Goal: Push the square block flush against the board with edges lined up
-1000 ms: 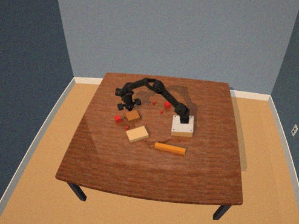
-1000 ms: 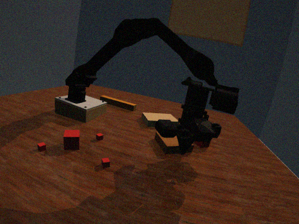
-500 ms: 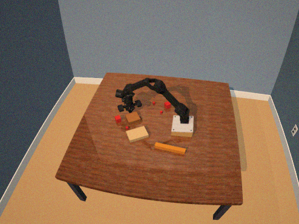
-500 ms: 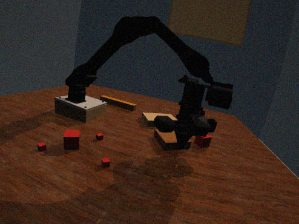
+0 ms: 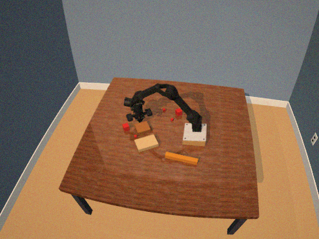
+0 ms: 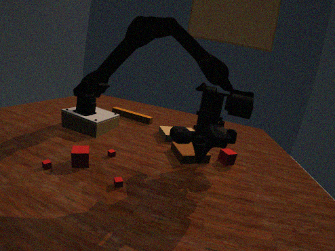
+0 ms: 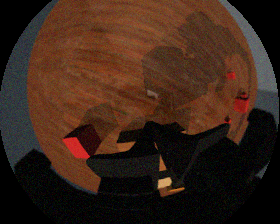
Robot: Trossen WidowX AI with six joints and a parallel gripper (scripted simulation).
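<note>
The brown square block lies 5 cm to the left of my gripper tip and 3 cm behind it. The rest, counted from my gripper tip: pale tan flat board (19 cm to the left, 9 cm behind); long orange board (35 cm behind, 29 cm to the left).
</note>
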